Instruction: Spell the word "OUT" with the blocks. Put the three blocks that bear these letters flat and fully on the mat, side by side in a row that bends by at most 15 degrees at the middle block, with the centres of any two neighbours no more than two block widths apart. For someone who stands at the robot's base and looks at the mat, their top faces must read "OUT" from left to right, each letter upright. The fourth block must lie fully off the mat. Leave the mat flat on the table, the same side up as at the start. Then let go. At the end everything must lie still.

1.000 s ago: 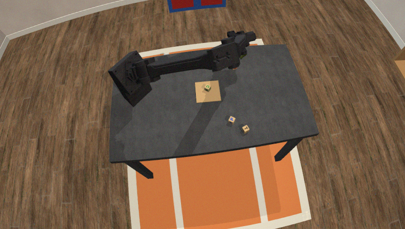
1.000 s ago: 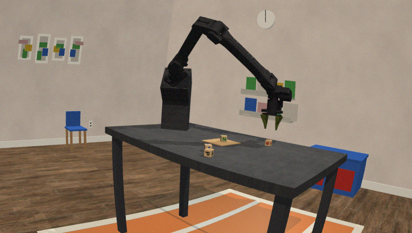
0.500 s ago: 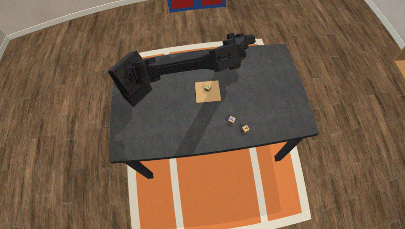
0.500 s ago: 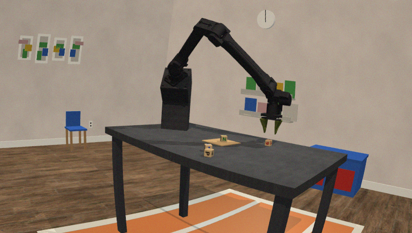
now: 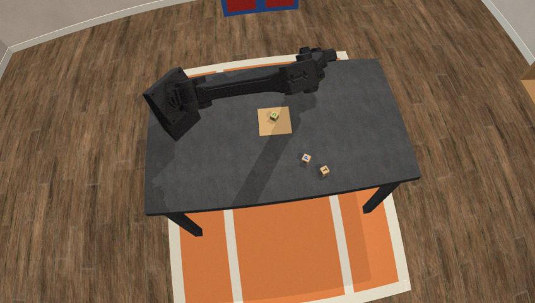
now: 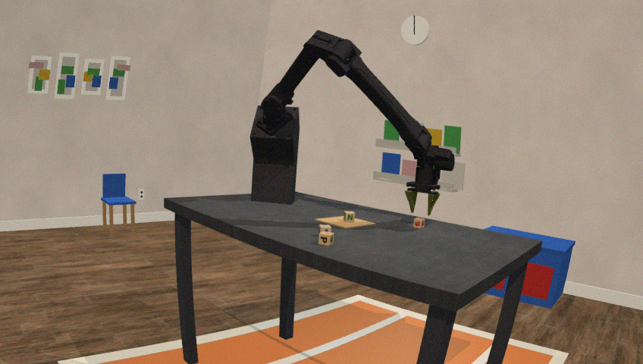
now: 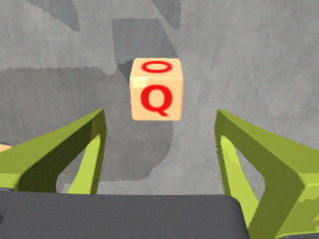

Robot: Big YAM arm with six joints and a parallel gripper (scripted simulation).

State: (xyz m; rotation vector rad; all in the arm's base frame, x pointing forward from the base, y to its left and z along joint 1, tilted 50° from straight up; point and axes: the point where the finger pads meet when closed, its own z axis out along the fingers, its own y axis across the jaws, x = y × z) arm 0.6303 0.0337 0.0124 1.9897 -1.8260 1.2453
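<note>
Right now my hand is 4 cm above the O block. The rest, counted from my hand: green-lettered block (22 cm behind, 8 cm to the right, 4 cm below); P block (32 cm to the right, 18 cm behind, 4 cm below); tan mat (23 cm behind, 9 cm to the right, 5 cm below).
</note>
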